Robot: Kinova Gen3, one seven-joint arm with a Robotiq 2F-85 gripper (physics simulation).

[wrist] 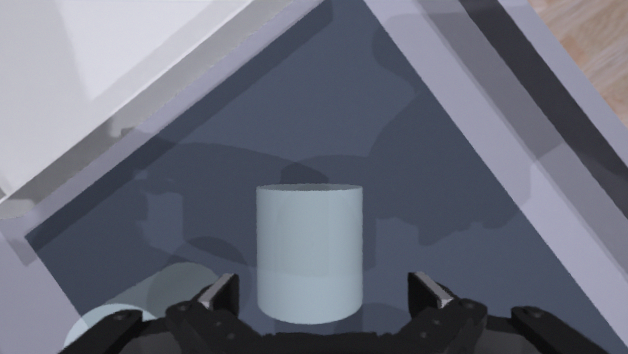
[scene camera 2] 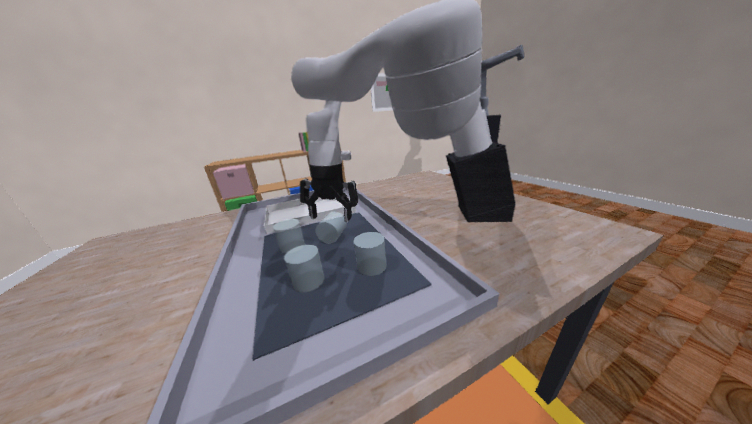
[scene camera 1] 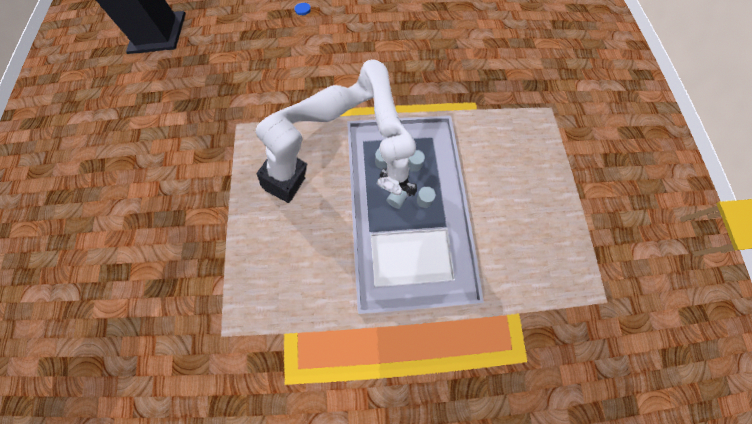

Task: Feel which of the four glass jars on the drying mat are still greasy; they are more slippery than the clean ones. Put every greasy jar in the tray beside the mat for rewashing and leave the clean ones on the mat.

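Frame: origin at the arm's base, x ahead, y left, z up, level; metres.
Where they show: gripper, fingertip midpoint: (wrist: 323,292) (scene camera 2: 330,219); arm's base, link origin: (scene camera 2: 471,150) (scene camera 1: 282,168).
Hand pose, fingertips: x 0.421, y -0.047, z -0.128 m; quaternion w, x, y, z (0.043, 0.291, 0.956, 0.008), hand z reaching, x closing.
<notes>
Each offset is from my fingertips to the centre of the thing. Level surfaces: height alone.
Four pale glass jars are on the dark drying mat {dz -0.065 m} (scene camera 1: 405,223) (scene camera 2: 294,326) (wrist: 325,100). One jar {dz -0.032, dx -0.001, dy -0.020 m} (scene camera 1: 396,200) (scene camera 2: 329,230) (wrist: 310,250) lies on its side near the white tray {dz -0.053, dx +0.037, dy -0.261 m} (scene camera 1: 410,260) (scene camera 2: 289,213) (wrist: 30,100). Beside it one jar {dz -0.030, dx +0.110, dy -0.028 m} (scene camera 1: 426,196) (scene camera 2: 288,235) (wrist: 175,282) stands upright. Two more stand upright farther from the tray, a jar {dz -0.030, dx +0.085, dy +0.136 m} (scene camera 1: 416,160) (scene camera 2: 304,268) and a jar {dz -0.030, dx -0.050, dy +0.154 m} (scene camera 1: 380,158) (scene camera 2: 370,253), the latter partly hidden by the arm in scene camera 1. My gripper (scene camera 1: 396,184) (scene camera 2: 330,216) (wrist: 323,292) is open and empty, above the lying jar, with a finger to each side of it in the wrist view.
A large grey shallow tray with a raised rim (scene camera 1: 468,210) (scene camera 2: 189,337) surrounds the mat and the white tray on the wooden table {dz -0.069 m} (scene camera 1: 526,210) (scene camera 2: 105,294). The arm's black base (scene camera 1: 281,181) (scene camera 2: 481,184) stands to one side. A bookshelf (scene camera 2: 258,159) stands behind the table.
</notes>
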